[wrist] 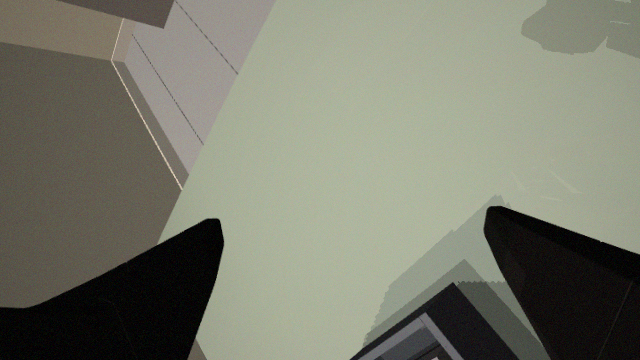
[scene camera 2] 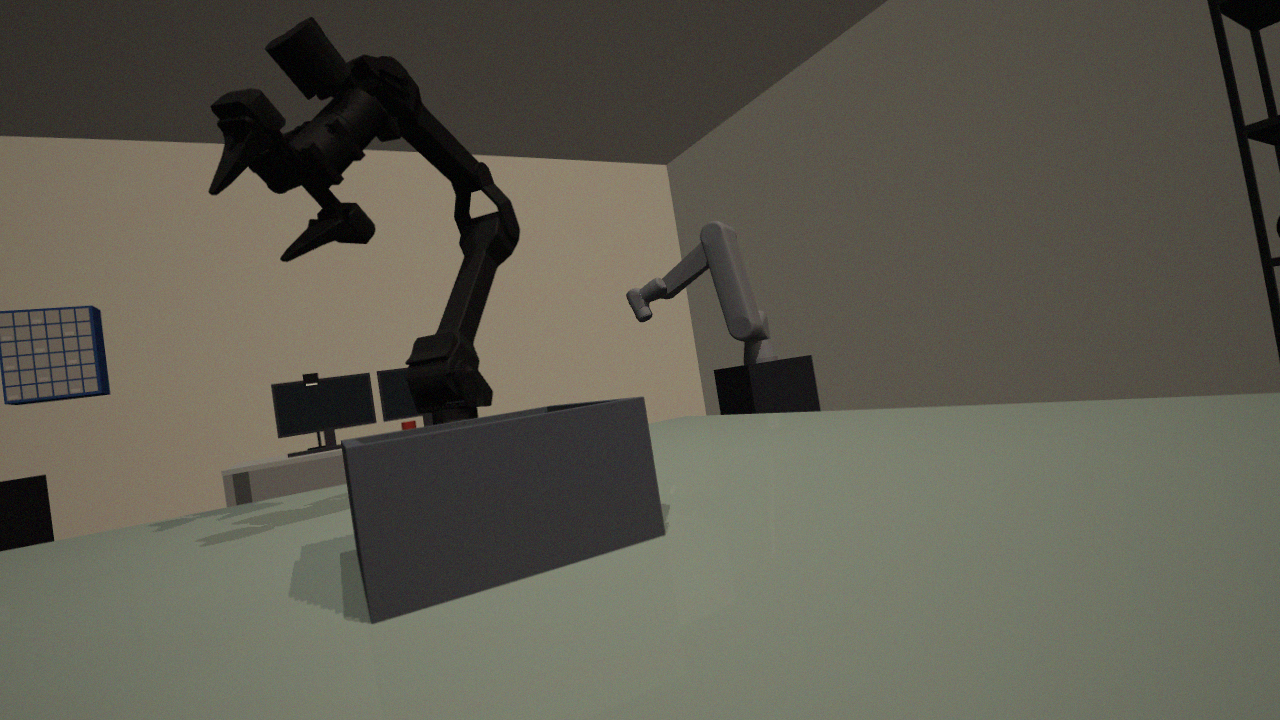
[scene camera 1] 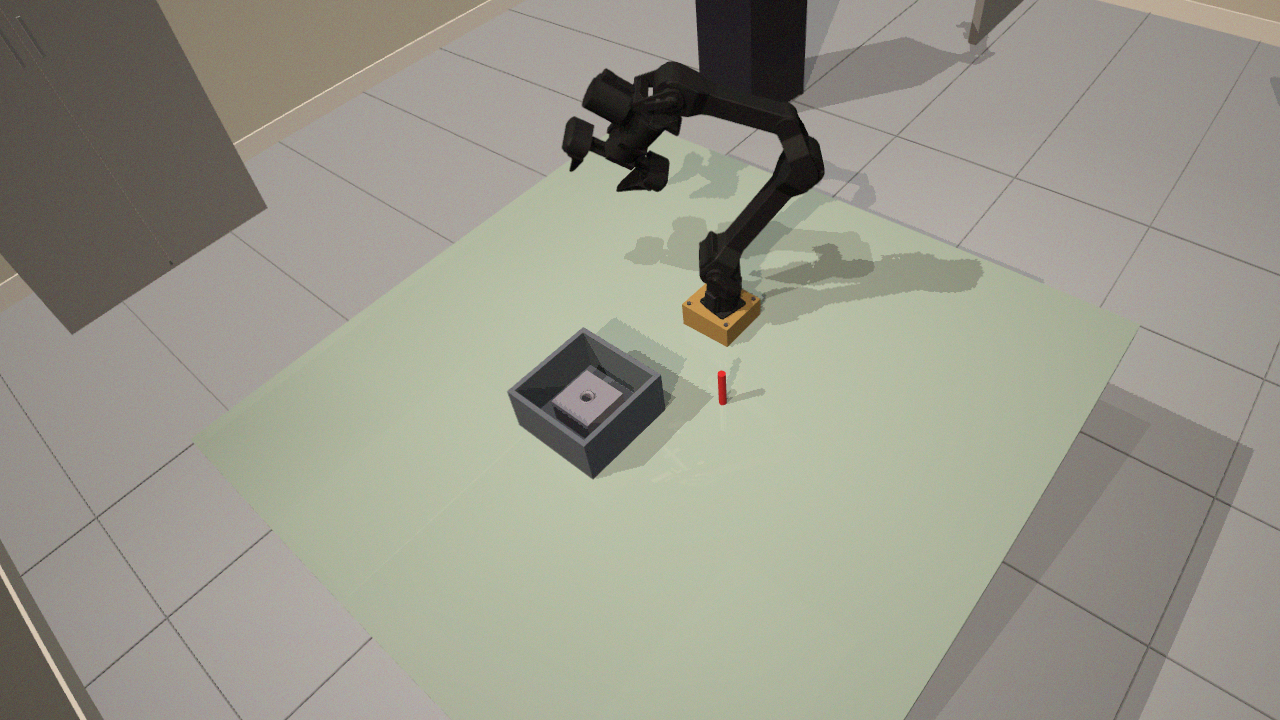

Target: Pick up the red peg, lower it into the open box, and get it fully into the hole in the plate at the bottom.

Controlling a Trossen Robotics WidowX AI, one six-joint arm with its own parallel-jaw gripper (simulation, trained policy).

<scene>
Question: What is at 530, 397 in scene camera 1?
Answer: A dark grey box.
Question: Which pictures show my gripper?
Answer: The wrist view, scene camera 2 and scene camera 1: all of them.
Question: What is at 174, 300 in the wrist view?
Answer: My gripper.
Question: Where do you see a light grey plate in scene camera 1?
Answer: At 587, 402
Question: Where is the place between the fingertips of my gripper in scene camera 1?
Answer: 594, 179
</scene>
